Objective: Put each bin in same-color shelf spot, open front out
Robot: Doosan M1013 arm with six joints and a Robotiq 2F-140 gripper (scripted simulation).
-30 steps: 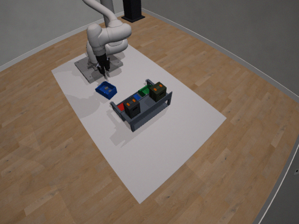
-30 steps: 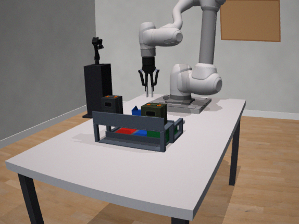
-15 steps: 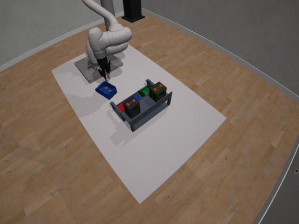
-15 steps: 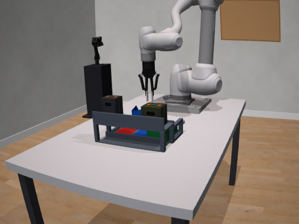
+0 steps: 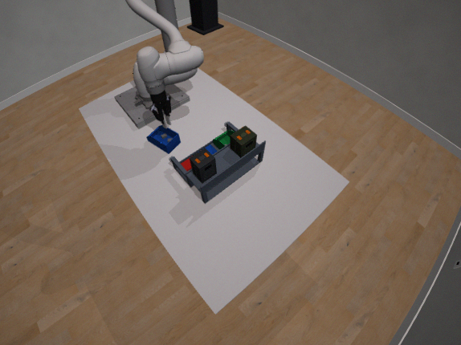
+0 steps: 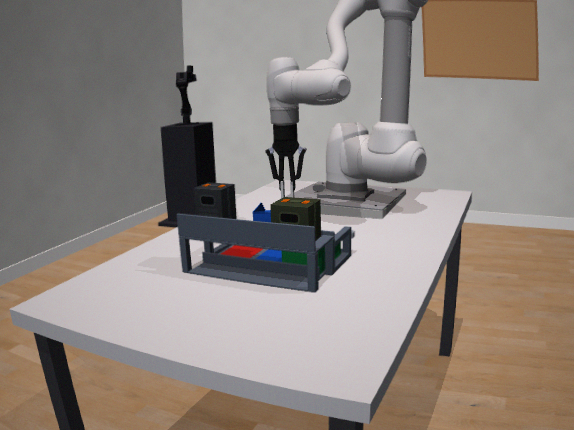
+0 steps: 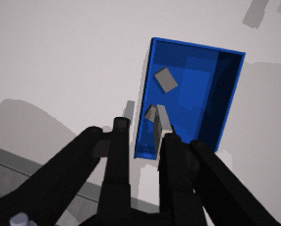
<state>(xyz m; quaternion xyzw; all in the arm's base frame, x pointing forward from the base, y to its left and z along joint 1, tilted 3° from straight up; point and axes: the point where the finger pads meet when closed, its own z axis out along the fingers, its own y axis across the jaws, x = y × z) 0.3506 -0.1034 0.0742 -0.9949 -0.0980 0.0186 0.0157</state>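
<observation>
Right now the blue bin is 90 mm below my hand, 50 mm to the right of it and 10 mm ahead of it. Round my hand: green bin 310 mm ahead, 180 mm to the left, 80 mm below; red mark 290 mm ahead, 120 mm below, 40 mm to the right; blue mark 300 mm ahead, 120 mm below, 70 mm to the left.
</observation>
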